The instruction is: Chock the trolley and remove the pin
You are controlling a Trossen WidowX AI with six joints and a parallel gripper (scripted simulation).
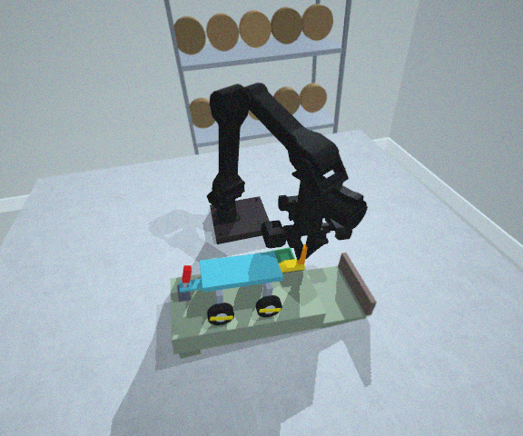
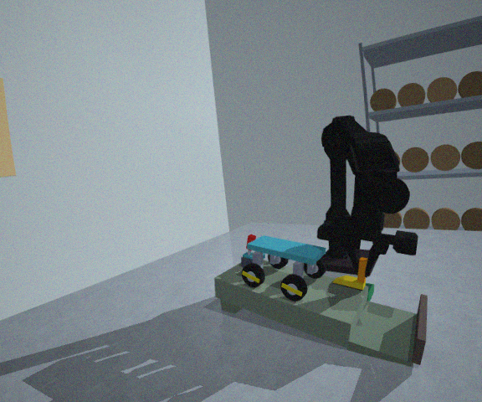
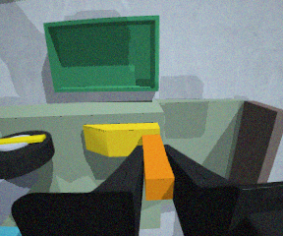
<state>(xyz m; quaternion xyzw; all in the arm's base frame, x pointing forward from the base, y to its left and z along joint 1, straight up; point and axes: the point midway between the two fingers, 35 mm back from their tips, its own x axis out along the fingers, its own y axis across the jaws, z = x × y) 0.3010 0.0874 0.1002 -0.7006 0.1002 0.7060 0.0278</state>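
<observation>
Now: gripper tip 10 mm past the red-headed stop pin, 260 mm to the left of it and 40 mm below it. Also, from my gripper tip: yellow chock (20 mm to the right, 10 mm below); then brown end board (70 mm ahead, 100 mm to the left, 60 mm below); then green tray (80 mm behind, 40 mm to the right, 90 mm below).
</observation>
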